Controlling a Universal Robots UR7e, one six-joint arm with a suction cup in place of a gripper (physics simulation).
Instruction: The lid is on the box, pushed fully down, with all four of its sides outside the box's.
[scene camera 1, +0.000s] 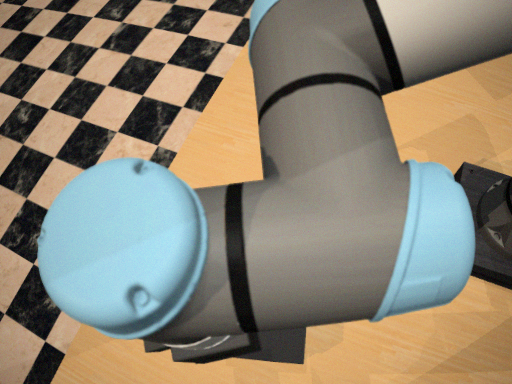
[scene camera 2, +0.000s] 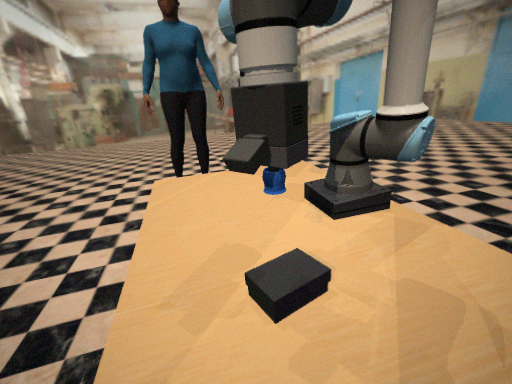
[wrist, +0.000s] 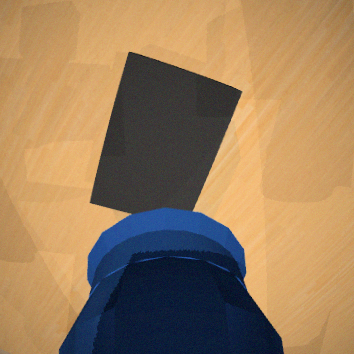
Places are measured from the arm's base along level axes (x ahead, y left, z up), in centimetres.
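Pixels of known places: hand, its tool point: (scene camera 2: 274, 190) (wrist: 166, 278); arm's base, origin of its link: (scene camera 2: 347, 184).
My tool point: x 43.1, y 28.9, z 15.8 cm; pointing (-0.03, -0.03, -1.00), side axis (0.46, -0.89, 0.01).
For each thing: its middle in the pictures, then the offset to it from my tool point. Level surfaces: height alone.
- black lid, middle of its body: (wrist: 159, 144) (scene camera 1: 264, 331) (scene camera 2: 287, 276) dx -2.7, dy -1.6, dz -18.3 cm
- black box, middle of its body: (scene camera 2: 287, 282) dx -2.6, dy -1.6, dz -19.6 cm
- wooden table, height of its surface: dz -21.9 cm
The black lid (scene camera 2: 289, 274) (wrist: 162, 135) sits level on the black box (scene camera 2: 300, 304) in scene camera 2. Its sides stand slightly outside the box's at the left and right corners in view, and a band of box shows below the lid. No gap or tilt is visible; the far sides are hidden. In the wrist view the near edge of the lid is partly behind the cup. My blue suction cup (scene camera 2: 274, 189) (wrist: 167, 222) hangs high above the table, apart from the lid, with nothing on it. The lid and box do not show in scene camera 1, where the arm covers much of the table.
The wooden table (scene camera 2: 200, 220) (scene camera 1: 440, 340) (wrist: 300, 240) carries the robot's dark base (scene camera 2: 345, 200) (scene camera 1: 490, 265), behind and right of the box in scene camera 2. A person (scene camera 2: 175, 60) in a blue top stands on the checkered floor beyond the table.
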